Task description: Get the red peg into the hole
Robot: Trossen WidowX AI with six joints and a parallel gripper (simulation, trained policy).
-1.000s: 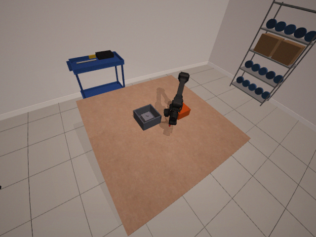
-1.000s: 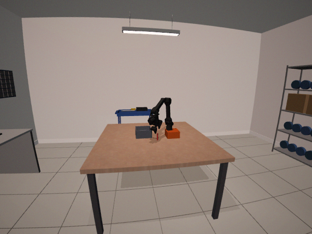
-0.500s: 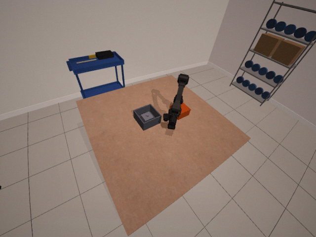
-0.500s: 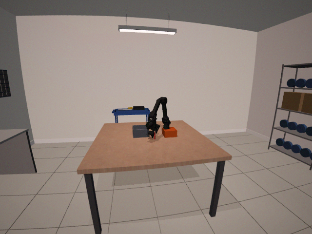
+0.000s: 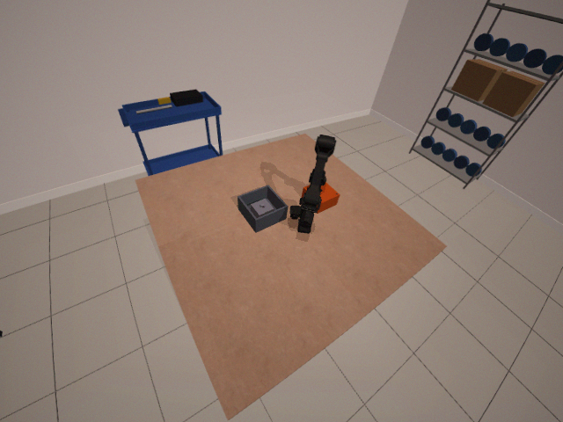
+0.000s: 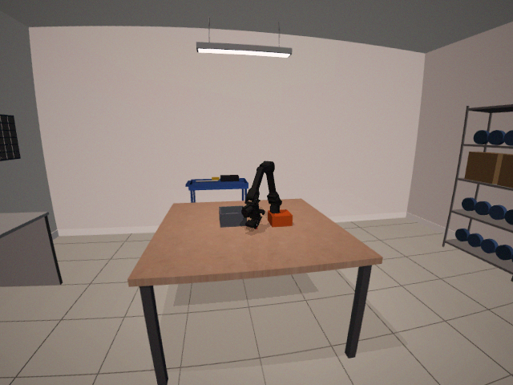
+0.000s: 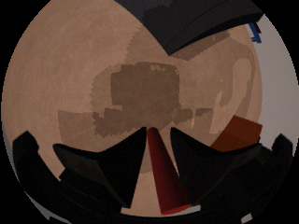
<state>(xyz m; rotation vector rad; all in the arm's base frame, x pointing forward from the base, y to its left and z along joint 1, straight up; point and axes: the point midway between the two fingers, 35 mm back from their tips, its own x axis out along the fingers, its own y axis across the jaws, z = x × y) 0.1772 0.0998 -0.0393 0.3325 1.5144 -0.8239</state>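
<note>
The light grey plate is 14 cm ahead of my gripper tip, 17 cm to the right of it and 4 cm above it. Also, from my gripper tip: dark grey box: 14 cm ahead, 17 cm to the right, 2 cm above; red peg: 1 cm to the left, 3 cm above.
</note>
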